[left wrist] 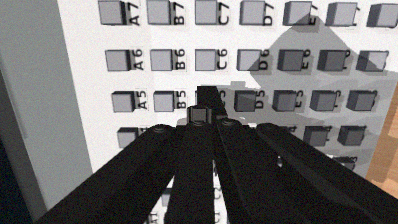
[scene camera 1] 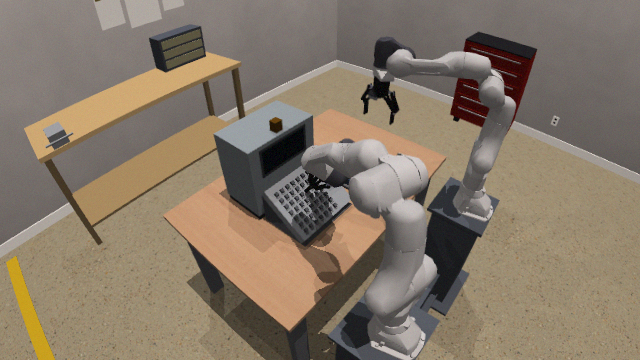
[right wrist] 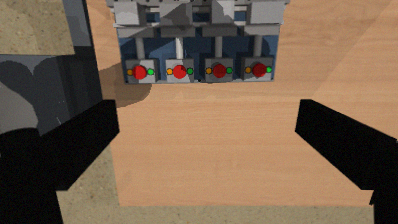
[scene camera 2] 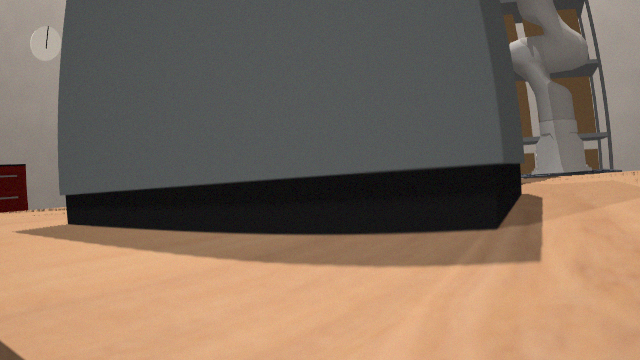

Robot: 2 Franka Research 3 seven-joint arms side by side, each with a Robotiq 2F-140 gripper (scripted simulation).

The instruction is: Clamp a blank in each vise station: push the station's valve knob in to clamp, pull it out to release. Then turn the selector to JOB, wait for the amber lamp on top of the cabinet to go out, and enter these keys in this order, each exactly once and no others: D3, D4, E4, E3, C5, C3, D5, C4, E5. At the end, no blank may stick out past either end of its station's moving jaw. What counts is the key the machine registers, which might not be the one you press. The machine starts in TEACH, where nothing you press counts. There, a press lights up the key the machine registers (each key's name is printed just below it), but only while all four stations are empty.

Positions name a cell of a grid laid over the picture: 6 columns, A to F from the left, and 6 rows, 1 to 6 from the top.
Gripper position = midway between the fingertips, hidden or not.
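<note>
Left wrist view: my left gripper (left wrist: D3), a cabinet (left wrist: A5). Right wrist view: my right gripper (right wrist: D4).
</note>
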